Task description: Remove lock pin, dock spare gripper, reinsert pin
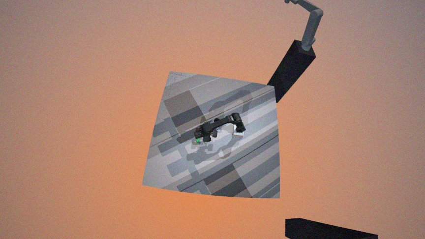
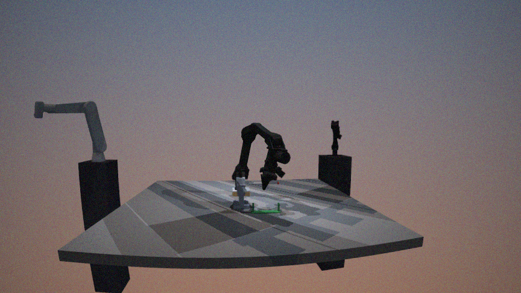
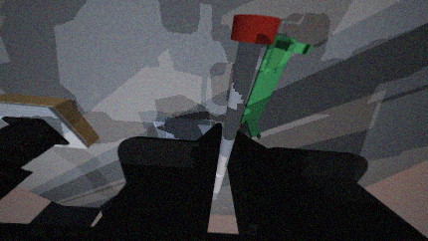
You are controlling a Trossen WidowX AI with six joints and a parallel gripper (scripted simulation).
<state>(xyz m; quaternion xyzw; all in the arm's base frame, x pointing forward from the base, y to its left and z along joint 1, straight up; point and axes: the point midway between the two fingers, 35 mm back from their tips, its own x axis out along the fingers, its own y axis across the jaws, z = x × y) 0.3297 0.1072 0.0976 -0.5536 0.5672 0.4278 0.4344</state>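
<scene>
Now: the socket 50 mm behind my gripper tip, 110 mm to the right of it and 40 mm below it. Also, from my gripper tip: green bracket 70 mm ahead, 70 mm below; spare gripper 70 mm behind, 110 mm to the right, 20 mm above.
</scene>
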